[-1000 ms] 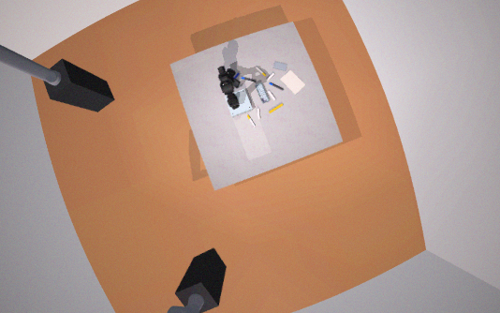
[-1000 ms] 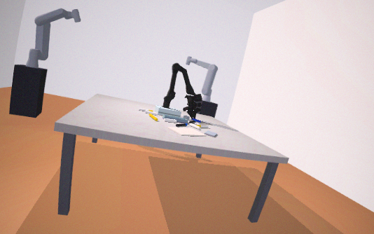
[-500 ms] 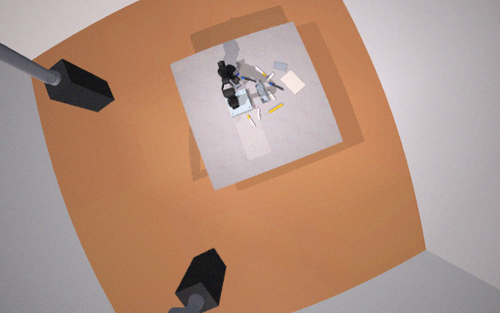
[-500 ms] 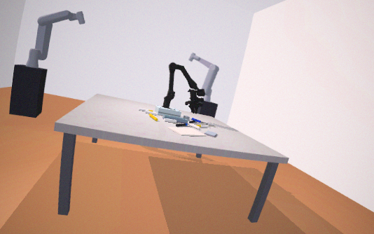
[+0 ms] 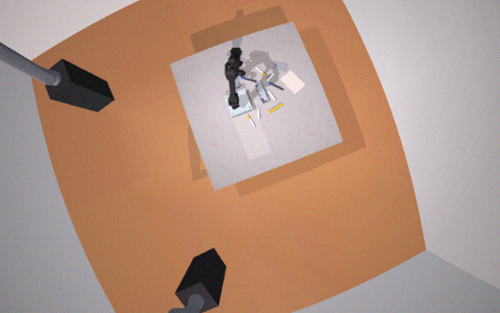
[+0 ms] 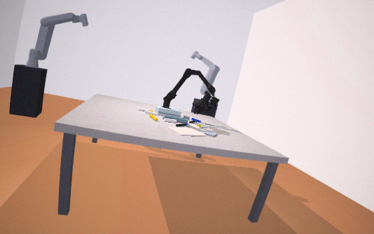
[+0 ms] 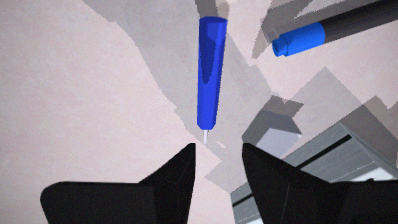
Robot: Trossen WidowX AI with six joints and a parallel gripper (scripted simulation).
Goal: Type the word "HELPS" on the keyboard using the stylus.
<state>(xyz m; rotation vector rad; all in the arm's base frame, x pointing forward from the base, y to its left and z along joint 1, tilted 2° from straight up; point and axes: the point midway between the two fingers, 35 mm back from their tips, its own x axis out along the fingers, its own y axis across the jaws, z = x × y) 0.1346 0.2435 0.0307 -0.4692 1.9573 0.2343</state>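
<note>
My gripper tip is 50 mm above the blue stylus and 10 mm past it. The rest, counted from my gripper tip: grey-blue block: 440 mm ahead, 90 mm to the right, 50 mm below; cream notepad: 470 mm ahead, 290 mm to the right, 50 mm below.
</note>
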